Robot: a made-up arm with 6 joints.
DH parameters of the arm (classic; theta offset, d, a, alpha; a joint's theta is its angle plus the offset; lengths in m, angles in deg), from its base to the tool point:
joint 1: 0 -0.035 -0.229 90
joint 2: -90 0.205 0.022 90
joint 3: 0 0.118 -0.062 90
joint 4: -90 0.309 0.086 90
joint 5: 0 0.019 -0.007 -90
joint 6: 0 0.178 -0.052 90
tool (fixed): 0 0.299 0 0
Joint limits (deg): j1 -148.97..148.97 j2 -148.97..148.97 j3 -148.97..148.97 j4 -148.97..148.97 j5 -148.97..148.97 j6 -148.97..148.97
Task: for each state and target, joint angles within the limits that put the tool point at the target. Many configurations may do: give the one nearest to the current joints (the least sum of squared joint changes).
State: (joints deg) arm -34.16 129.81 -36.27 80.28 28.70 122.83
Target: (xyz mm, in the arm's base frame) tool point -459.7 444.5 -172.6
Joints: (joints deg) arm -16.05 109.39 -52.67 65.29 30.34 104.57
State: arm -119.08 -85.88 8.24 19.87 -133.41 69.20
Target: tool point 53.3 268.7 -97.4
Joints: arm -148.97 -93.26 18.49 37.59 -113.39 81.88
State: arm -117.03 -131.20 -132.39 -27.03 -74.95 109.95
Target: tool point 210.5 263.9 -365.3
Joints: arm -148.97 -148.85 -98.58 4.56 -49.25 135.44
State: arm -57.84 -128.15 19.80 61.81 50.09 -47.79
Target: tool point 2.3 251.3 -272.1
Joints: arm -54.09 -148.68 8.80 76.11 43.27 -25.44
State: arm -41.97 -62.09 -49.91 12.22 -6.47 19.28
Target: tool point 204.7 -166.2 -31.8
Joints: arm -43.83 -63.74 -36.52 26.27 -14.16 29.24
